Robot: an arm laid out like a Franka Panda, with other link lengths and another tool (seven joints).
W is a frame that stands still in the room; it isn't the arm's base.
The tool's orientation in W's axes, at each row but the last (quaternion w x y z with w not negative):
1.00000 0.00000 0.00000 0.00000
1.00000 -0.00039 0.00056 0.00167
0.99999 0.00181 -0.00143 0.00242
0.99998 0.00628 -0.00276 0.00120
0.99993 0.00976 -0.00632 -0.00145
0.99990 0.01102 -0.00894 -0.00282
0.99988 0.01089 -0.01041 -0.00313
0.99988 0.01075 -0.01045 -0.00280
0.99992 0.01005 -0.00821 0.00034
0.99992 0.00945 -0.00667 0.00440
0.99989 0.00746 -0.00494 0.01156
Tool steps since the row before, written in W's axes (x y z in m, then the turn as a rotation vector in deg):
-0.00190 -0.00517 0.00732 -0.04 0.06 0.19
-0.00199 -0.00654 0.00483 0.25 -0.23 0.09
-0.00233 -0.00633 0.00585 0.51 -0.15 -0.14
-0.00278 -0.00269 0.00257 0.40 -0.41 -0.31
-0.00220 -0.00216 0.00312 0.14 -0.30 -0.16
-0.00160 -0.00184 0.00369 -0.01 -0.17 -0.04
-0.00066 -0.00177 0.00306 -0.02 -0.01 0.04
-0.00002 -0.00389 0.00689 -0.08 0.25 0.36
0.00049 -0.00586 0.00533 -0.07 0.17 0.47
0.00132 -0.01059 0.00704 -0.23 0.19 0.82
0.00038 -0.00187 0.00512 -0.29 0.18 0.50
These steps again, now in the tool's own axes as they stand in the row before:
-0.00190 -0.00517 0.00732 -0.04 0.06 0.19
-0.00202 -0.00654 0.00482 0.25 -0.23 0.09
-0.00234 -0.00630 0.00588 0.51 -0.15 -0.14
-0.00277 -0.00265 0.00262 0.40 -0.41 -0.31
-0.00215 -0.00210 0.00319 0.14 -0.30 -0.16
-0.00152 -0.00177 0.00376 -0.01 -0.17 -0.04
-0.00058 -0.00171 0.00311 -0.02 -0.01 0.04
0.00015 -0.00374 0.00697 -0.07 0.26 0.36
0.00057 -0.00575 0.00544 -0.06 0.18 0.47
0.00132 -0.01047 0.00722 -0.22 0.21 0.82
0.00039 -0.00180 0.00514 -0.28 0.19 0.50

